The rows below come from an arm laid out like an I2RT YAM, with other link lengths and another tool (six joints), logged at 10 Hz.
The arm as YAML. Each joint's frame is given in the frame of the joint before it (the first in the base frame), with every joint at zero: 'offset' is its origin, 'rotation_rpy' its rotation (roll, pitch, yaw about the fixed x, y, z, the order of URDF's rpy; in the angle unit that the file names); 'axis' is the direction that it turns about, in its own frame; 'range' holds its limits. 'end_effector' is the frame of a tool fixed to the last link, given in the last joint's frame.
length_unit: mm
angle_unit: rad
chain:
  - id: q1
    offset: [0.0, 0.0, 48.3]
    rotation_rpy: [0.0, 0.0, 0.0]
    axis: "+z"
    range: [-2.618, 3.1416]
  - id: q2
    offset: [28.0, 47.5, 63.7]
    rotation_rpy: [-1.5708, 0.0, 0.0]
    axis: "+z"
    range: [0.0, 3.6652]
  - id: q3
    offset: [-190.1, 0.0, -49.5]
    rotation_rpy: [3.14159, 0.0, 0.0]
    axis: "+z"
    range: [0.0, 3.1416]
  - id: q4
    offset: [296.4, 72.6, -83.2]
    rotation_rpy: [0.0, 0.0, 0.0]
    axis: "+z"
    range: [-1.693, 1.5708]
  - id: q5
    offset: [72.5, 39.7, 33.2]
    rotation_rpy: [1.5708, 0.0, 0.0]
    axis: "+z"
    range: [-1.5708, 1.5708]
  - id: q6
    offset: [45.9, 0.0, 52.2]
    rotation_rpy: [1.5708, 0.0, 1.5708]
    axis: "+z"
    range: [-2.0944, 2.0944]
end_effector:
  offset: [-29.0, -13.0, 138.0]
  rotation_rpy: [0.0, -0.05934, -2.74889]
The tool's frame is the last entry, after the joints.
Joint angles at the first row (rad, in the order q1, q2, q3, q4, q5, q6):
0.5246, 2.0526, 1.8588, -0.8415, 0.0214, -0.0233
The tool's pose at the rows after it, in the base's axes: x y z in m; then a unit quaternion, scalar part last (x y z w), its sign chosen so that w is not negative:
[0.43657 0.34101 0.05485 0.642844 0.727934 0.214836 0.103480]
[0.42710 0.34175 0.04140 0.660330 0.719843 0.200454 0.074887]
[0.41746 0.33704 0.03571 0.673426 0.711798 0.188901 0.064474]
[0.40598 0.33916 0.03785 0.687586 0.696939 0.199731 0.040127]
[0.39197 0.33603 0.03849 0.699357 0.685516 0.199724 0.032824]
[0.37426 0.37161 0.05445 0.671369 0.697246 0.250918 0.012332]
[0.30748 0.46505 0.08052 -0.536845 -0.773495 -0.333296 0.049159]
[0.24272 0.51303 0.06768 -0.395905 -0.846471 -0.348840 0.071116]
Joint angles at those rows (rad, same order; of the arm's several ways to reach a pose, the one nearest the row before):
0.5246, 2.0767, 1.8413, -0.8347, 0.0033, -0.0070
0.5238, 2.0869, 1.8227, -0.8509, -0.0318, 0.0402
0.5242, 2.0573, 1.7737, -0.8590, -0.0374, 0.0732
0.5260, 1.9900, 1.6846, -0.8265, -0.0786, 0.1270
0.5352, 1.9143, 1.5920, -0.8103, -0.0808, 0.1706
0.5969, 1.8540, 1.5267, -0.7082, -0.1264, 0.1894
0.7627, 1.8688, 1.5379, -0.5543, -0.2705, 0.0941
0.8798, 1.9550, 1.5881, -0.5107, -0.3533, -0.0982

